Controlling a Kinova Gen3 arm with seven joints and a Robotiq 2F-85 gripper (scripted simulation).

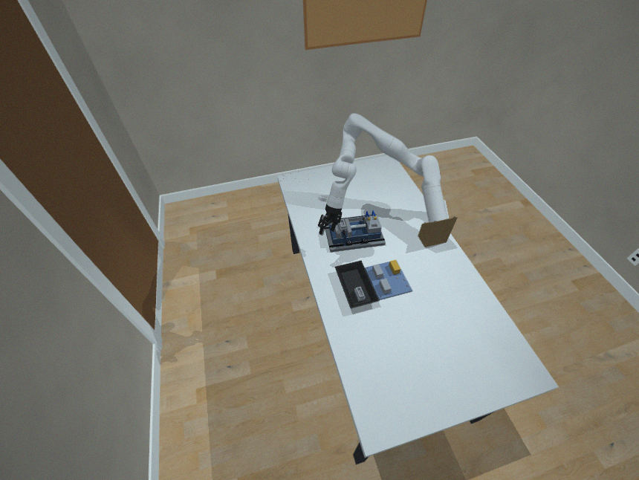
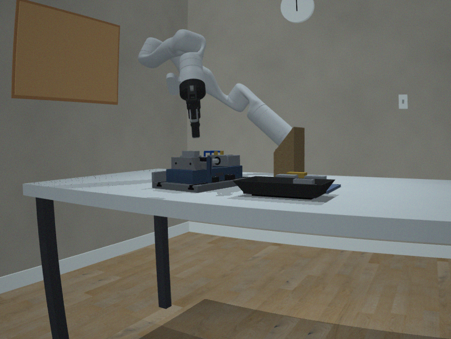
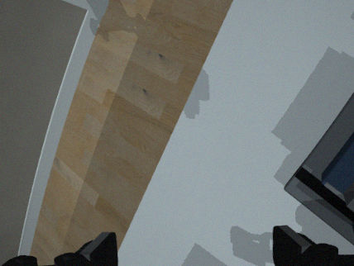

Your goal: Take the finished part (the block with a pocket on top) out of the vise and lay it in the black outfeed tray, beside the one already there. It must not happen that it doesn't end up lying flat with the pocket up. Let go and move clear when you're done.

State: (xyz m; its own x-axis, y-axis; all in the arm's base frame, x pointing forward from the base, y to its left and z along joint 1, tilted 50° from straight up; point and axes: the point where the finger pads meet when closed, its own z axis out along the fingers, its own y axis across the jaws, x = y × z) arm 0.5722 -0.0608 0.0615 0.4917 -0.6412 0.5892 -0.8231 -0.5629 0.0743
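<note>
Now: hand 180 mm past the vise, 140 mm above it and 70 mm to the left of it. From my hand the other things lie so: yellow block 290 mm behind, 200 mm to the left, 160 mm below; blue plate 250 mm to the left, 230 mm behind, 180 mm below.
</note>
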